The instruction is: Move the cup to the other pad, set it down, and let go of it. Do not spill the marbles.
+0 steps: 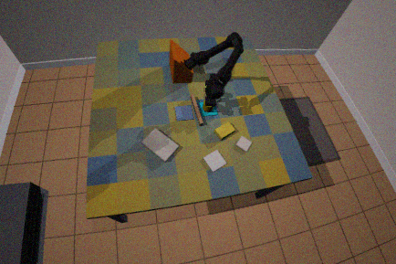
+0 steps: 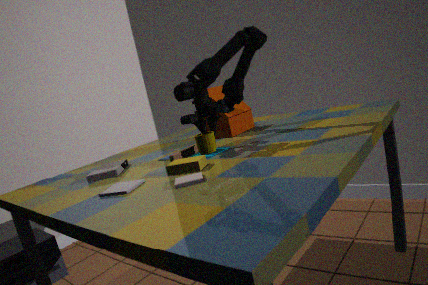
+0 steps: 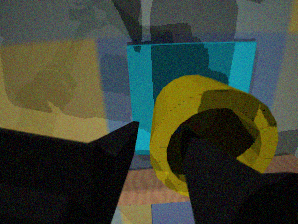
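Now: the yellow cup 2 cm below my gripper tip and 2 cm ahead of it. The rest, counted from my gripper tip: wooden stick: 8 cm to the right, 4 cm below, 3 cm ahead; cyan pad: 6 cm below, 3 cm ahead; blue pad: 16 cm to the right, 6 cm below, 3 cm ahead.
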